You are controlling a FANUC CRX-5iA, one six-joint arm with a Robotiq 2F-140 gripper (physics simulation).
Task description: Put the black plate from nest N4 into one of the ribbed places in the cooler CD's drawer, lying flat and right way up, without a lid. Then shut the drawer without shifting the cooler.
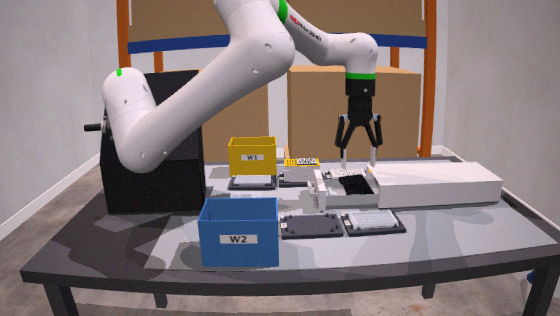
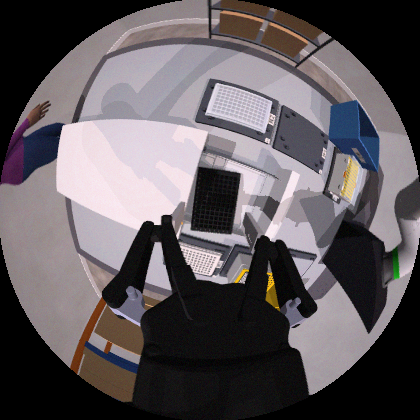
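Observation:
The black plate lies in the pulled-out drawer, at the end next to the cooler's white housing. Its gridded face is up and no lid shows on it. It looks slightly turned against the drawer; whether it is fully down in a ribbed place I cannot tell. My gripper is open and empty, pointing down above the far side of the drawer, its fingers apart along the drawer's length. No label N4 is readable.
A dark nest without a plate and a nest with a clear plate stand on the near side. A white plate stands behind the drawer. Blue bin W2 and yellow bin W1 stand left.

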